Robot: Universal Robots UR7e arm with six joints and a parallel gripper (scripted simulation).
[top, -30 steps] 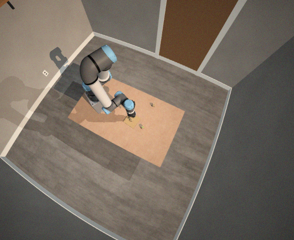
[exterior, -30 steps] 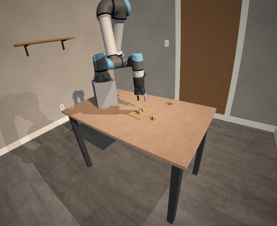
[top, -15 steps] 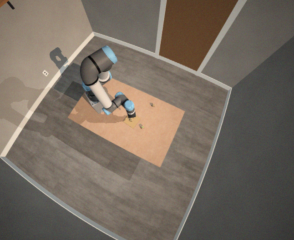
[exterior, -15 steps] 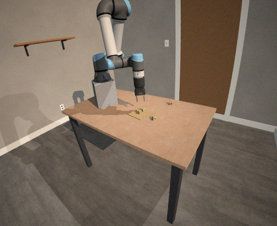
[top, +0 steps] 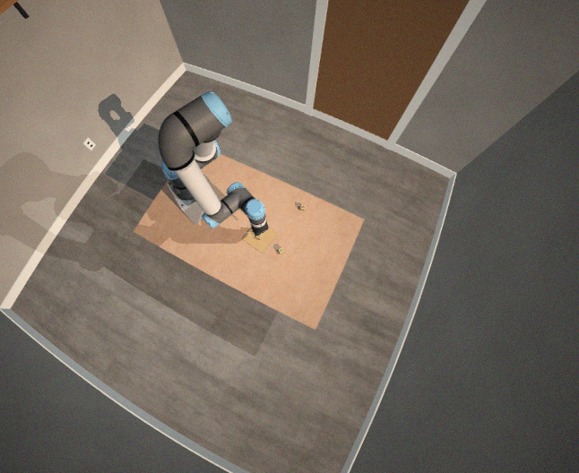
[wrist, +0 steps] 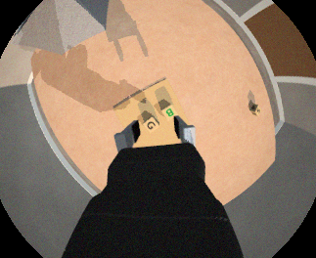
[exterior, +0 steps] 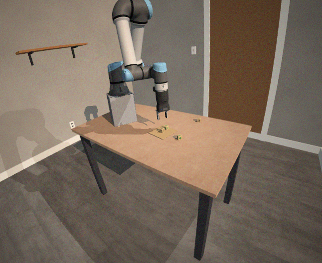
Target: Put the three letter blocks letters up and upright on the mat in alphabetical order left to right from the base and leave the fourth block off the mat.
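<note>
Now: the tan mat 110 mm below my hand and 20 mm to the right of it.
</note>
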